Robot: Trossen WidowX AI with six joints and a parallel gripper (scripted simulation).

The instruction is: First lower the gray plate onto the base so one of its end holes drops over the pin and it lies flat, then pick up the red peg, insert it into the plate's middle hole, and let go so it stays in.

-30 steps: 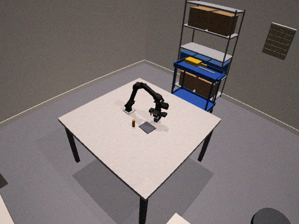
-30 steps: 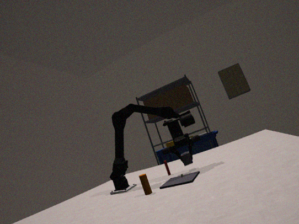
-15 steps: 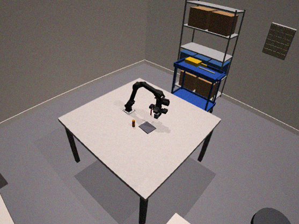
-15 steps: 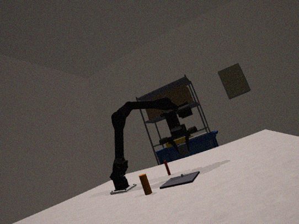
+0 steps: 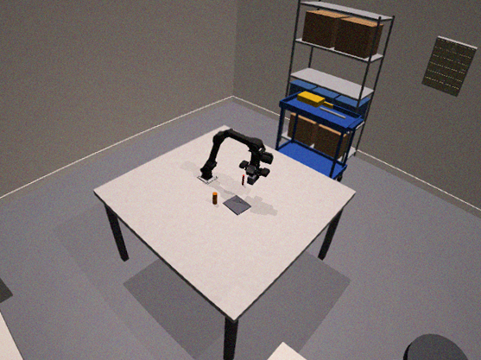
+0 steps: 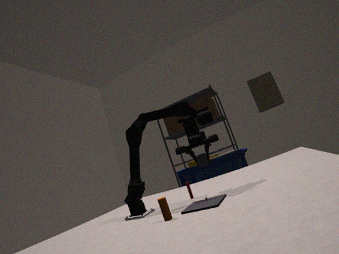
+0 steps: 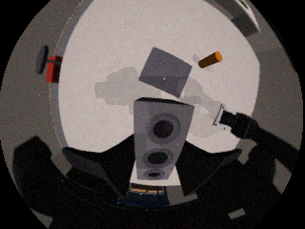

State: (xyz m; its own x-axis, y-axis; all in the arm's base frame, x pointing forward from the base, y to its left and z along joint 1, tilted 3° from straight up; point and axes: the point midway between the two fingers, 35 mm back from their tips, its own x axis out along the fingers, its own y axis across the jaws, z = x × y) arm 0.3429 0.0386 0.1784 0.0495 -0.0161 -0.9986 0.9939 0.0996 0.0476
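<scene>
Right now the dark base is 2 cm behind my gripper tip, 12 cm to the right of it and 13 cm below it. Also, from my gripper tip: red peg 11 cm behind, 6 cm to the left, 10 cm below; orange cylinder 15 cm behind, 20 cm to the right, 10 cm below; gray plate 3 cm above.
</scene>
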